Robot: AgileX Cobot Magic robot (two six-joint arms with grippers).
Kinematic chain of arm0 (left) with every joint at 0, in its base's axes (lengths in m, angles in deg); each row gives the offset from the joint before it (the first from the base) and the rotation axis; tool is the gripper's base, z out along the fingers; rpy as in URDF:
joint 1: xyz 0 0 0.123 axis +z
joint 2: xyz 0 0 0 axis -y
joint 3: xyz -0.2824 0 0.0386 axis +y
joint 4: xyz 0.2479 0 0.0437 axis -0.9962 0 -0.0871
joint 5: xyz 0 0 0 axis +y
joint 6: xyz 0.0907 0 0.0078 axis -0.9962 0 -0.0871
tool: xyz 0 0 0 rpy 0 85 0
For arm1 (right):
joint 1: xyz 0 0 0.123 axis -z
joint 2: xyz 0 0 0 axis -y
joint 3: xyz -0.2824 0 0.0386 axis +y
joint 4: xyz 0.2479 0 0.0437 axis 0.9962 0 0.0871
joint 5: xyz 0 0 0 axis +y
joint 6: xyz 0.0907 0 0.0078 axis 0.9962 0 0.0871
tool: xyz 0 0 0 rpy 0 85 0
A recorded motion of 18 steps. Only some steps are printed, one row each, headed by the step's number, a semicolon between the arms.
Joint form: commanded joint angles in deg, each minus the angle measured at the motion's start. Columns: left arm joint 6, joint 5, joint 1, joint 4, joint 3, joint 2; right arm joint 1, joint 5, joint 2, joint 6, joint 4, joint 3.
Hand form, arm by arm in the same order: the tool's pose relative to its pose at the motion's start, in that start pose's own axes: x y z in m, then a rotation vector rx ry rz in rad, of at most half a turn. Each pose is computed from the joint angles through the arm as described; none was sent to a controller.
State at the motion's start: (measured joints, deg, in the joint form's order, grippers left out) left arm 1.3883 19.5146 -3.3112 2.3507 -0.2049 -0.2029; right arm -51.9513 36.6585 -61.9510 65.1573 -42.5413 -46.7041
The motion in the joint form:
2: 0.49 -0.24 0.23 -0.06 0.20 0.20; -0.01 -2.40 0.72 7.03 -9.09 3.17
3: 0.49 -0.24 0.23 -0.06 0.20 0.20; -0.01 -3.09 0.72 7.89 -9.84 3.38
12: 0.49 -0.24 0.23 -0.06 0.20 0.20; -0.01 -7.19 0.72 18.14 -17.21 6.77
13: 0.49 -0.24 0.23 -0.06 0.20 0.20; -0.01 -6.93 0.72 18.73 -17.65 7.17
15: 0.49 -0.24 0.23 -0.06 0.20 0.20; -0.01 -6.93 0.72 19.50 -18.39 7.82
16: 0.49 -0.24 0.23 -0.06 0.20 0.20; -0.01 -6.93 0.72 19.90 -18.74 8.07
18: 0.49 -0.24 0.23 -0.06 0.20 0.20; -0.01 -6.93 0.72 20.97 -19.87 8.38
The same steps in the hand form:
2: 0.0006 0.0003 0.0001 -0.0041 -0.0045 -0.0086; 0.0054 -0.0055 0.0034 0.0122 -0.0664 -0.0248
3: 0.0006 0.0003 0.0001 -0.0041 -0.0045 -0.0086; 0.0055 -0.0050 0.0038 0.0042 -0.0740 -0.0226
12: 0.0006 0.0003 0.0001 -0.0041 -0.0045 -0.0086; 0.0153 -0.0057 0.0102 -0.0301 -0.1063 0.0197
13: 0.0006 0.0003 0.0001 -0.0041 -0.0045 -0.0086; 0.0170 -0.0069 0.0110 -0.0224 -0.1039 0.0207
15: 0.0006 0.0003 0.0001 -0.0041 -0.0045 -0.0086; 0.0198 -0.0081 0.0122 -0.0169 -0.1011 0.0183
16: 0.0006 0.0003 0.0001 -0.0041 -0.0045 -0.0086; 0.0208 -0.0086 0.0127 -0.0149 -0.1006 0.0181
18: 0.0006 0.0003 0.0001 -0.0041 -0.0045 -0.0086; 0.0215 -0.0092 0.0132 -0.0118 -0.1060 0.0175

